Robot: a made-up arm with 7 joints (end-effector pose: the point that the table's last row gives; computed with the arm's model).
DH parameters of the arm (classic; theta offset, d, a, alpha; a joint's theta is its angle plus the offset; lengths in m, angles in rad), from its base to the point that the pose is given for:
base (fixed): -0.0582 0 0.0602 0
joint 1: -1.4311 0 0.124 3.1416
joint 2: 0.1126 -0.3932 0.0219 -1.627
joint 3: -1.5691 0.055 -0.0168 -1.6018
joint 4: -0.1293 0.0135 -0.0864 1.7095
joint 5: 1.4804 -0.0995 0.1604 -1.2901
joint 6: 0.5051 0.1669 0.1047 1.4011
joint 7: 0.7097 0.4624 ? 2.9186
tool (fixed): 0.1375 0.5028 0 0
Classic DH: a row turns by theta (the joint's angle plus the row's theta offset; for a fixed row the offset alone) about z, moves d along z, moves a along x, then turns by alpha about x.
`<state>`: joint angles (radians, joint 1 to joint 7).
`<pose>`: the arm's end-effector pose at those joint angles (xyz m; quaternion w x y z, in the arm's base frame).
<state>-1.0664 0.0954 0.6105 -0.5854 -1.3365 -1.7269 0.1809</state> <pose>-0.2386 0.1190 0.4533 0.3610 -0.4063 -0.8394 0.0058</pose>
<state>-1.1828 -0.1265 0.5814 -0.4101 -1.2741 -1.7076 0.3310</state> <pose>-0.3016 0.0901 0.4443 0.3352 -0.2562 -0.9042 0.0661</pose>
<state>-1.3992 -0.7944 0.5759 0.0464 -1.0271 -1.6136 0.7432</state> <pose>-0.3886 -0.1239 0.4630 0.2993 0.2273 -0.8644 0.3339</pose>
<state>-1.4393 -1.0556 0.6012 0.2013 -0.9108 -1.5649 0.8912</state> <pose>-0.3563 -0.2239 0.4981 0.2831 0.3842 -0.7503 0.4575</pose>
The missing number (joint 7, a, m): 0.0347
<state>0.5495 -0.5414 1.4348 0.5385 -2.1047 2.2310 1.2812</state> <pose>0.1794 -0.1143 0.6244 0.7301 0.5514 -0.3787 -0.1397</pose>
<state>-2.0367 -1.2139 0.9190 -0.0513 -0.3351 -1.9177 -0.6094</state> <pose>-0.2033 0.0677 0.5800 0.2575 -0.2975 -0.5786 0.7144</pose>
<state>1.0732 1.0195 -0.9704 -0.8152 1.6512 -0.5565 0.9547</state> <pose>0.5588 -0.1345 0.6492 0.0554 -0.7218 -0.4137 -0.5521</pose>
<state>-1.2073 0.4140 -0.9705 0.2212 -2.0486 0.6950 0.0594</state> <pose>-0.0065 -0.2732 0.2539 0.3473 0.6488 -0.0524 -0.6750</pose>
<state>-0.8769 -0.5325 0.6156 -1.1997 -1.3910 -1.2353 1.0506</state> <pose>-0.3602 -0.1404 0.5781 0.5251 0.3610 -0.7697 -0.0393</pose>
